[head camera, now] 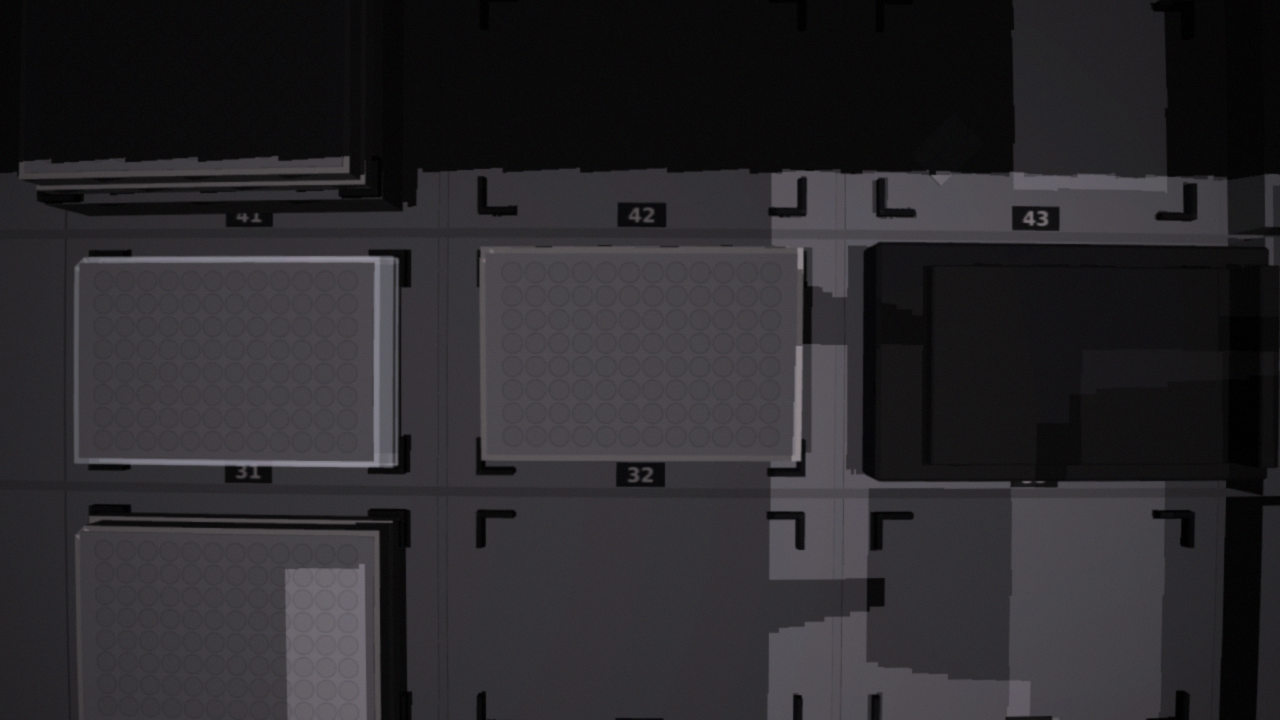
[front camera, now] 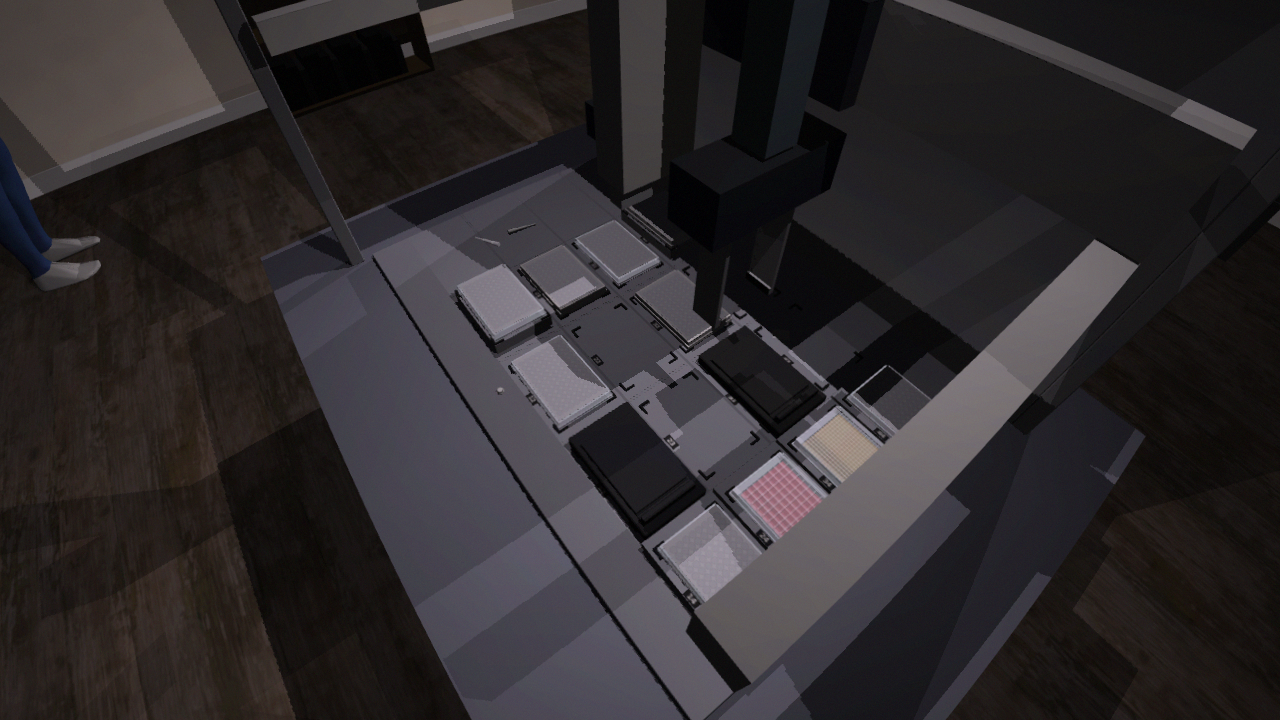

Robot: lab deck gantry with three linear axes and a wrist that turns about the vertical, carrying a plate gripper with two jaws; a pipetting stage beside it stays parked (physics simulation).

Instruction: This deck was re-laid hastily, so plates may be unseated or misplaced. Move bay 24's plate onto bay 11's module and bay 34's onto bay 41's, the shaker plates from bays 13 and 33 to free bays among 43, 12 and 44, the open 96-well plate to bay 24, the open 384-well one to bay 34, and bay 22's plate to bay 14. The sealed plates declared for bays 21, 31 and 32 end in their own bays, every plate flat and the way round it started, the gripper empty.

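Places are measured from the robot's base along level axes (x back, y right, z up), in centimetres.
Where they show: gripper, between the fingertips: (front camera: 733, 300); robot's base, origin of its link: (front camera: 460, 300).
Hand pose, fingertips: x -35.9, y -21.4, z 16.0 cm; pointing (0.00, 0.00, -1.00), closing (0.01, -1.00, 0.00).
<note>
Things, the pixels of their top centre, and the offset from my fingertips.
- bay 32's pale plate, centre of its top: (head camera: 641, 354) (front camera: 682, 302) dx +13.0, dy -4.7, dz -14.3 cm
- Bay 31's plate, centre of its top: (head camera: 223, 361) (front camera: 616, 247) dx +29.4, dy -4.3, dz -14.6 cm
- bay 21's, centre of its top: (head camera: 225, 631) (front camera: 561, 275) dx +29.4, dy +6.4, dz -14.6 cm
- plate stack, centre of its top: (head camera: 181, 62) (front camera: 666, 212) dx +29.8, dy -15.1, dz -12.7 cm
- pink plate, centre of its top: (front camera: 795, 508) dx -19.8, dy +6.4, dz -13.1 cm
- tiny pale object, centre of its top: (front camera: 500, 389) dx +16.8, dy +24.5, dz -15.6 cm
My gripper (front camera: 737, 306) is open and empty, its jaws hanging beside bay 32's pale plate (front camera: 666, 300) (head camera: 640, 353). That plate's right edge looks slightly slanted in the head view. Bay 31's plate (front camera: 615, 251) (head camera: 223, 358) and bay 21's (front camera: 556, 271) (head camera: 187, 626) stand in their bays. A plate stack (front camera: 648, 225) (head camera: 192, 172) at bay 41 is mostly shadowed. Pale plates stand at bays 11 (front camera: 499, 300), 12 (front camera: 561, 380), 14 (front camera: 711, 555) and 44 (front camera: 890, 398). Bay 24 has the pink plate (front camera: 778, 492), bay 34 the yellow one (front camera: 839, 443). Bays 13 and 33 carry black units (front camera: 635, 465) (front camera: 760, 376) (head camera: 1074, 358).
Two loose slender pieces (front camera: 521, 228) (front camera: 487, 240) lie at the back left of the deck. A tiny pale object (front camera: 500, 390) lies near the bay 12 plate. A wide beam (front camera: 913, 456) crosses the front. A tall column (front camera: 642, 98) stands behind bay 41.
</note>
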